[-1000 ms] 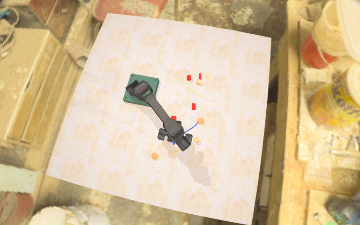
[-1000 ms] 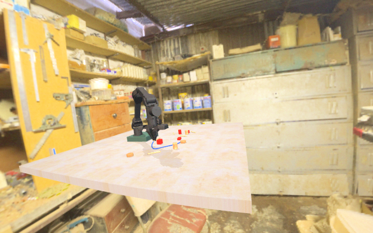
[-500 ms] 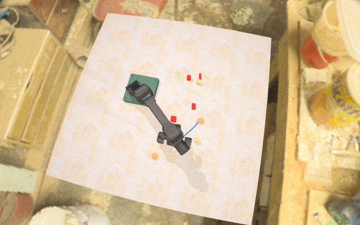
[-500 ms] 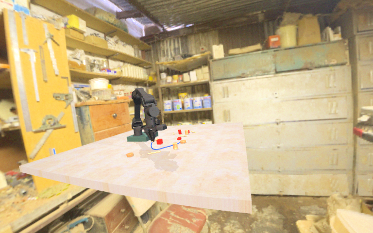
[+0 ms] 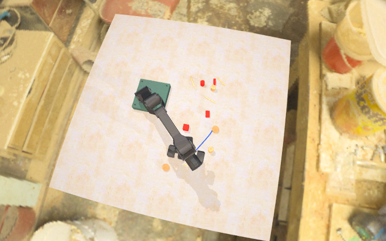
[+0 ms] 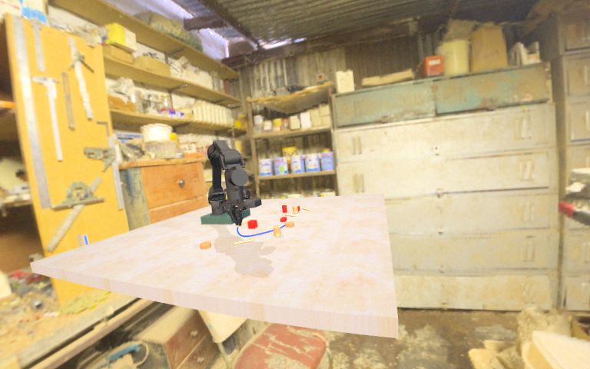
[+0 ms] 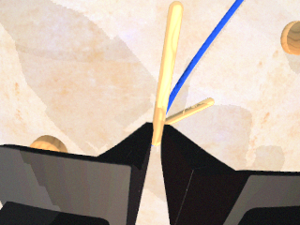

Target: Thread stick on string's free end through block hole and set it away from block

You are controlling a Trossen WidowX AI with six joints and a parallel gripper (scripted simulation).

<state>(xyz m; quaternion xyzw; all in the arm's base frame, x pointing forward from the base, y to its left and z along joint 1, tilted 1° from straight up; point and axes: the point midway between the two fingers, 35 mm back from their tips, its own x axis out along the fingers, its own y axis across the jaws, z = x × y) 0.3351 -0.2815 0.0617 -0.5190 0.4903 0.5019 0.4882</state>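
Now: gripper tip 17 cm to the right of the red block, 5 cm past it and 4 cm above it. Also, from my gripper tip: flat disc: 10 cm behind, 8 cm to the right, 5 cm below; round wooden button: 21 cm to the left, 11 cm ahead, 5 cm below; thin wooden stick: 1 cm to the left.
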